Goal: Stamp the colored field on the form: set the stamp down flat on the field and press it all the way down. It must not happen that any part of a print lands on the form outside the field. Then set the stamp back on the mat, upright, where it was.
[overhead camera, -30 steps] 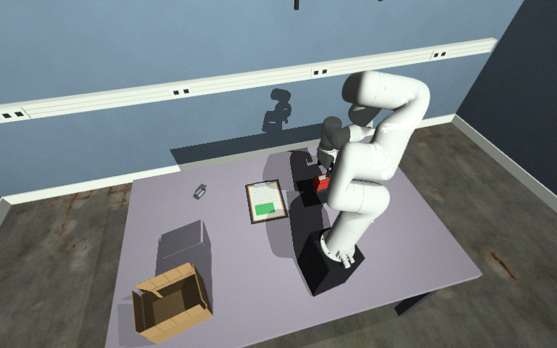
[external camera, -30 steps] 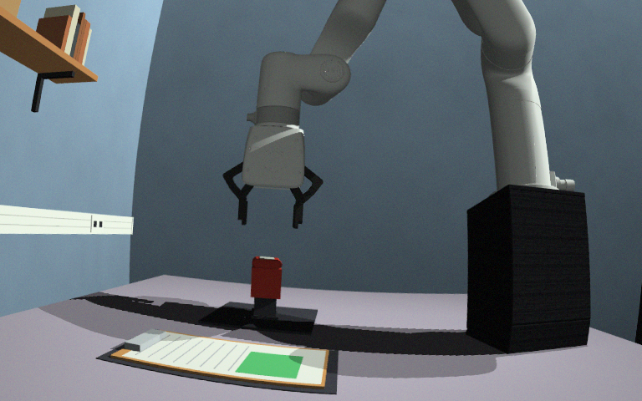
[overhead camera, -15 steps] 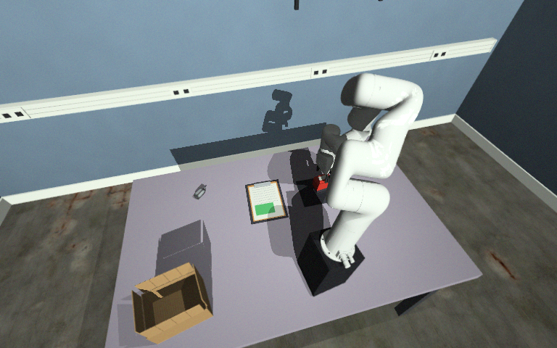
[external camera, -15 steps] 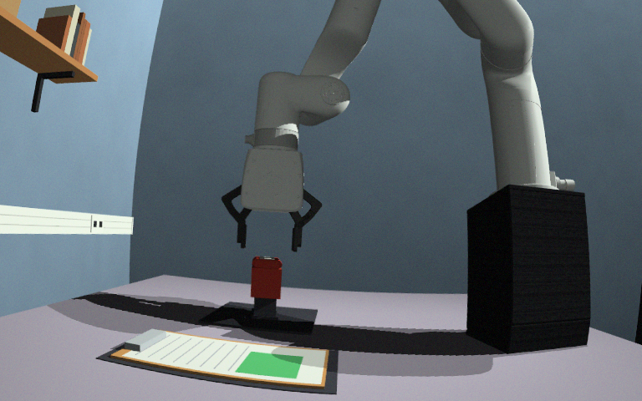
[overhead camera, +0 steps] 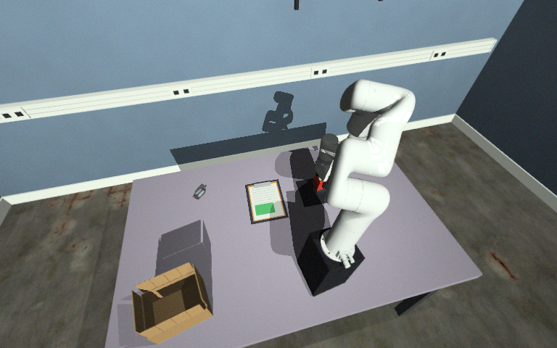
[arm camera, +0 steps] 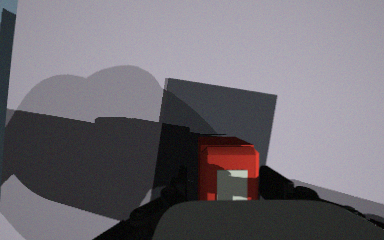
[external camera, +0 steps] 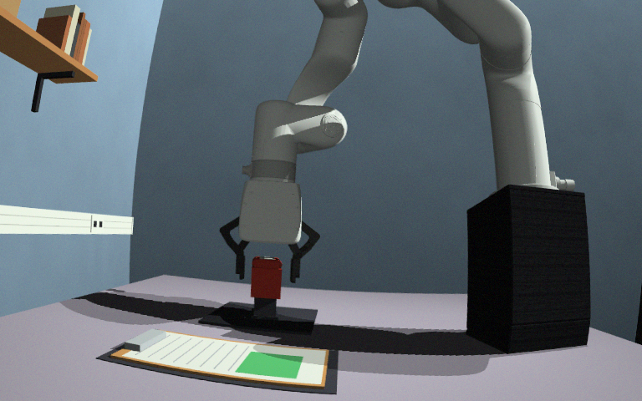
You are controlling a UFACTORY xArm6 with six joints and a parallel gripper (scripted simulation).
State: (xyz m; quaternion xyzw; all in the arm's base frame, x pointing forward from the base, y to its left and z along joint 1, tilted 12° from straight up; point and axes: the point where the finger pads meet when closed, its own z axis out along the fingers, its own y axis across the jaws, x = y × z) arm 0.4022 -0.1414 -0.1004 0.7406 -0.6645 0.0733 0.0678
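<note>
Right now my hand is 3 cm above the red stamp. Round my hand: grey object (61 cm to the left, 15 cm ahead, 6 cm below); dark mat (7 cm below); clipboard (30 cm to the left, 7 cm below, 4 cm ahead).
</note>
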